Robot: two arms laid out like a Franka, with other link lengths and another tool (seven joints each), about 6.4 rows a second.
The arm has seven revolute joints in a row. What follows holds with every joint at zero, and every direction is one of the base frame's. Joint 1 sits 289.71 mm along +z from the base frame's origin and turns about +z. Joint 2 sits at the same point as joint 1 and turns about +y. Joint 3 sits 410.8 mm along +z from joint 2 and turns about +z. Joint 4 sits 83.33 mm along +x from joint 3 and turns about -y. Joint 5 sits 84.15 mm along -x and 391.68 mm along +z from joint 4 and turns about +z. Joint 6 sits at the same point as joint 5 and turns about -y. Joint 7 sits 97.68 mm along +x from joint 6 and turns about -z. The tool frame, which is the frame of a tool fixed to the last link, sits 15 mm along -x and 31 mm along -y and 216.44 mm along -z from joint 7; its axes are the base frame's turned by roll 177.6, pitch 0 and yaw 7.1 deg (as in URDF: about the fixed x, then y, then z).
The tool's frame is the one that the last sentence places.
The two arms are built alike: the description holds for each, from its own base.
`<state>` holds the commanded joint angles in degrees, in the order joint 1, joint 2, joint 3, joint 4, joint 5, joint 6, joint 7, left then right.
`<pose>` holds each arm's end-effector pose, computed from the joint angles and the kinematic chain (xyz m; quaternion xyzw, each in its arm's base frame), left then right.
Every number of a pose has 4 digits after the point. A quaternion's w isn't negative.
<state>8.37 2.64 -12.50 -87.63 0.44 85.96 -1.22 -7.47 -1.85 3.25 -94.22 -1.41 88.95 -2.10</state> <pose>0.5574 -0.0671 0.5571 0.9985 0.0374 -0.0362 0.0180 0.5315 -0.0757 0.5507 0.9981 0.0442 -0.0303 0.0305</pose>
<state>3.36 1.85 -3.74 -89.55 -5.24 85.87 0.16 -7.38 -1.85 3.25 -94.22 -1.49 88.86 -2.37</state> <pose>0.5512 -0.0542 0.5527 0.9950 0.0570 -0.0499 0.0644 0.5314 -0.0753 0.5506 0.9979 0.0473 -0.0311 0.0311</pose>
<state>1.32 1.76 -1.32 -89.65 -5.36 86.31 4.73 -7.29 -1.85 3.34 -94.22 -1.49 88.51 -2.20</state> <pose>0.5502 -0.0500 0.5533 0.9965 0.0206 -0.0450 0.0671 0.5302 -0.0735 0.5502 0.9978 0.0474 -0.0341 0.0309</pose>
